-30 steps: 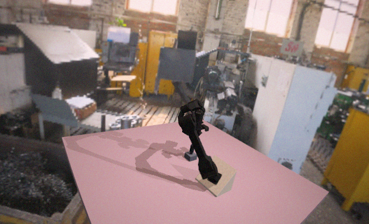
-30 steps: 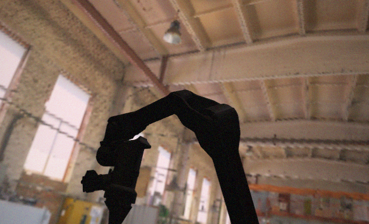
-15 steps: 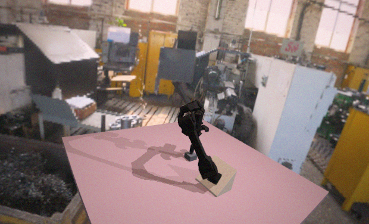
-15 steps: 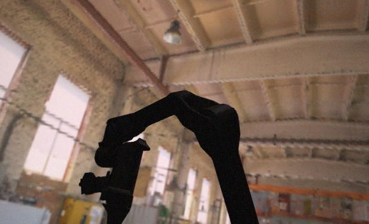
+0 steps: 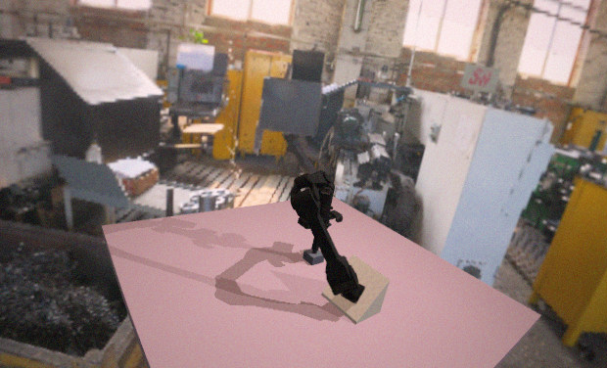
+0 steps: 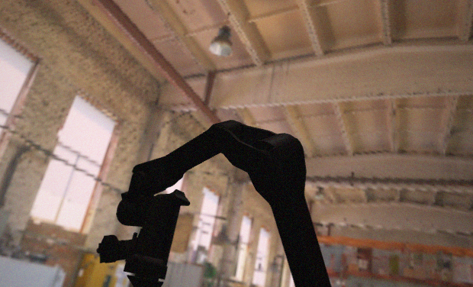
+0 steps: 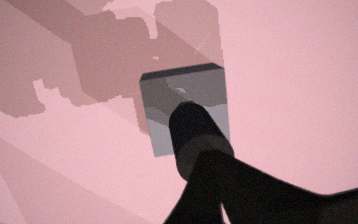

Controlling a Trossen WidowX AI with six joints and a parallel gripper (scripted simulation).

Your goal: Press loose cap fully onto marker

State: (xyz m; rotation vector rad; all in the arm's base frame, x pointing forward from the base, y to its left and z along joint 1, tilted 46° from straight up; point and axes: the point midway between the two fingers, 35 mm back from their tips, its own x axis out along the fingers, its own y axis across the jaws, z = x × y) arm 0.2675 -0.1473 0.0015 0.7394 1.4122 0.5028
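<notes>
Right now the cap is 3 cm below my gripper tip. Round my gripper tip: holder block 8 cm below.
</notes>
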